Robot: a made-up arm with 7 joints. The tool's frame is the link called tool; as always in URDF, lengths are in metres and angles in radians.
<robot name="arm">
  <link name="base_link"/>
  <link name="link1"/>
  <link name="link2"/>
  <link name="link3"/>
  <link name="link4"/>
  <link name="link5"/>
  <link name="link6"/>
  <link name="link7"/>
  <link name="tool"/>
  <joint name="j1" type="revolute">
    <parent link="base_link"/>
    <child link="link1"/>
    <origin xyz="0.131 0.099 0.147" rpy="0 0 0"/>
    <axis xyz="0 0 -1"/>
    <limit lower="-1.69" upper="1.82"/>
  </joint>
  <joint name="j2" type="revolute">
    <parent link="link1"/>
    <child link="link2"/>
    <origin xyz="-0.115 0.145 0.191" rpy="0 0 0"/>
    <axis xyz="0 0 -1"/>
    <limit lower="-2" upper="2.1"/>
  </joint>
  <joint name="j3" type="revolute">
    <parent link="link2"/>
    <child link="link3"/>
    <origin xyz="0.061 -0.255 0.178" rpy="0 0 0"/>
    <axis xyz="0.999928 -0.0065 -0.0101"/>
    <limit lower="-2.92" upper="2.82"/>
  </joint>
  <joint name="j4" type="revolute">
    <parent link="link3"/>
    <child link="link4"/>
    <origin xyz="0.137 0.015 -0.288" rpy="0 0 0"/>
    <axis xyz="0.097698 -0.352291 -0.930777"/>
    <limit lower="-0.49" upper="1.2"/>
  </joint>
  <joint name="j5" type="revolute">
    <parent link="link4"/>
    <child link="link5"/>
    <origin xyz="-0.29 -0.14 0.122" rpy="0 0 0"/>
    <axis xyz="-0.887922 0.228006 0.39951"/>
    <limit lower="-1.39" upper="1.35"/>
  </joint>
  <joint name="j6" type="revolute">
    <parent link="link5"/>
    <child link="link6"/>
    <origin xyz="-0.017 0.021 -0.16" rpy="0 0 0"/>
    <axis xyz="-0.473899 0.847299 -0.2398"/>
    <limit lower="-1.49" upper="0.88"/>
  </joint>
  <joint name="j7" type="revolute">
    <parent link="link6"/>
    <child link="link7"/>
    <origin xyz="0.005 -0.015 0.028" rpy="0 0 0"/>
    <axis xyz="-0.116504 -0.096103 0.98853"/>
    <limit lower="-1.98" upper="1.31"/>
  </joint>
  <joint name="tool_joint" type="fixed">
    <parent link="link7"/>
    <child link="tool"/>
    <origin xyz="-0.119 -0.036 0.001" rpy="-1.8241 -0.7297 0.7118"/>
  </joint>
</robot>
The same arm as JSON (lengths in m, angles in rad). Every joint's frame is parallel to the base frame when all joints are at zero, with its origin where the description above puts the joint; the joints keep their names.
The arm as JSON. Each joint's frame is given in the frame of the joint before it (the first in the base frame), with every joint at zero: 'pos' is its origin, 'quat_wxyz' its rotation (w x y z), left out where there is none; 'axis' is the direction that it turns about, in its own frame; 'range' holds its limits. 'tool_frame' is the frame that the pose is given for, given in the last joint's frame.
{"length_unit": "m", "angle_unit": "rad", "joints": [{"joint": "j1", "pos": [0.131, 0.099, 0.147], "axis": "-z", "range": [-1.69, 1.82]}, {"joint": "j2", "pos": [-0.115, 0.145, 0.191], "axis": "-z", "range": [-2.0, 2.1]}, {"joint": "j3", "pos": [0.061, -0.255, 0.178], "axis": [0.999928, -0.0065, -0.0101], "range": [-2.92, 2.82]}, {"joint": "j4", "pos": [0.137, 0.015, -0.288], "axis": [0.097698, -0.352291, -0.930777], "range": [-0.49, 1.2]}, {"joint": "j5", "pos": [-0.29, -0.14, 0.122], "axis": [-0.887922, 0.228006, 0.39951], "range": [-1.39, 1.35]}, {"joint": "j6", "pos": [-0.017, 0.021, -0.16], "axis": [-0.473899, 0.847299, -0.2398], "range": [-1.49, 0.88]}, {"joint": "j7", "pos": [0.005, -0.015, 0.028], "axis": [-0.116504, -0.096103, 0.98853], "range": [-1.98, 1.31]}], "tool_frame": {"pos": [-0.119, -0.036, 0.001], "quat_wxyz": [0.63431, -0.616315, -0.462117, -0.065223]}}
